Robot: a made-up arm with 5 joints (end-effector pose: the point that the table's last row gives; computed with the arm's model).
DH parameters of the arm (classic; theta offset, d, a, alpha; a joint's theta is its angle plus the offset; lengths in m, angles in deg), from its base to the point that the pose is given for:
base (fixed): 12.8 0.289 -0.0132 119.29
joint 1: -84.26 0.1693 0.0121 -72
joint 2: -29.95 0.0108 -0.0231 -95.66
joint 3: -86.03 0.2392 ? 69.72
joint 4: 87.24 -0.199 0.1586 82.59
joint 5: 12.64 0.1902 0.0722 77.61
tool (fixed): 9.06 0.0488 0 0
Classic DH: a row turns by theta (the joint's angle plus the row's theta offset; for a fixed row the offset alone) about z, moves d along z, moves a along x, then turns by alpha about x.
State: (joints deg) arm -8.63 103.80 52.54 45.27 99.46
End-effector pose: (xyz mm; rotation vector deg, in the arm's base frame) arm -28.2 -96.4 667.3 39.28 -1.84 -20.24
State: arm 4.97 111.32 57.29 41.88 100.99
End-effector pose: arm -125.1 -160.0 647.5 49.00 -11.40 -18.89
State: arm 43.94 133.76 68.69 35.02 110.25
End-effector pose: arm -376.1 -249.1 402.2 72.68 -43.80 -1.15
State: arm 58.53 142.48 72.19 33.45 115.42
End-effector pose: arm -414.1 -243.0 259.0 77.14 -57.65 10.97
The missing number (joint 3, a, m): 0.051
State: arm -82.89 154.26 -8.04 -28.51 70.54
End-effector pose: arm 373.9 -147.0 -61.0 -82.24 96.05 -41.97
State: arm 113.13 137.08 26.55 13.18 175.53
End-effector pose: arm -367.5 -116.3 205.5 96.70 -51.90 42.17
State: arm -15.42 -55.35 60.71 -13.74 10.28
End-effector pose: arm -215.6 -289.3 -222.1 102.49 62.55 -103.90
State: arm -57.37 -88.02 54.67 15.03 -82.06
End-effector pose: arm -165.3 -585.8 156.9 -80.96 37.44 -106.27
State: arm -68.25 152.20 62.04 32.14 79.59
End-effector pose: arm 375.0 -294.0 503.2 35.24 47.49 -37.13
